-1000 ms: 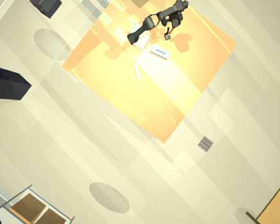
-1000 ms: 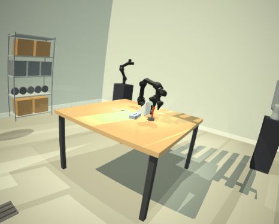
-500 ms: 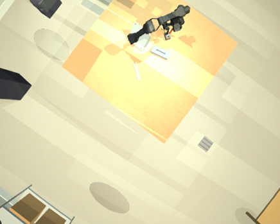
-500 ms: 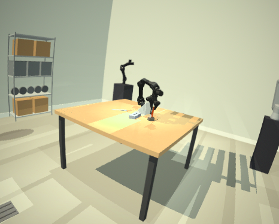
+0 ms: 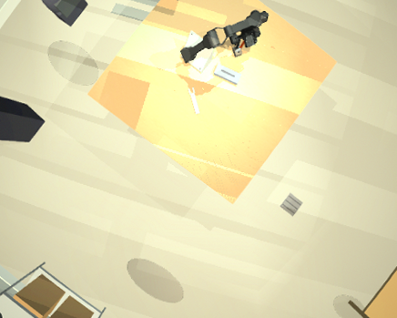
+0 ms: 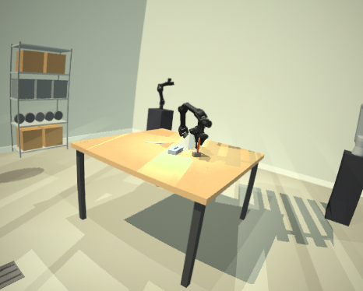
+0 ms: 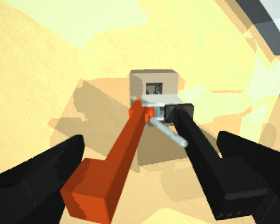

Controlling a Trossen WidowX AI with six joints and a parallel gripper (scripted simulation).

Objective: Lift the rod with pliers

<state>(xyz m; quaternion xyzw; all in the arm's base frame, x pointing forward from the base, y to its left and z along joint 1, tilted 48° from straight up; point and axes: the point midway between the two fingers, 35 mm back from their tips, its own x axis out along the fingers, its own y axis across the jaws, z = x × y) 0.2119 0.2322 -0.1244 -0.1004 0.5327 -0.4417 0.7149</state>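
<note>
My gripper tip is 1 cm to the right of the orange handle and 1 cm short of it. Round my gripper tip: small grey holster 10 cm below, 1 cm to the right; channel block 18 cm to the right, 9 cm below, 5 cm ahead.
</note>
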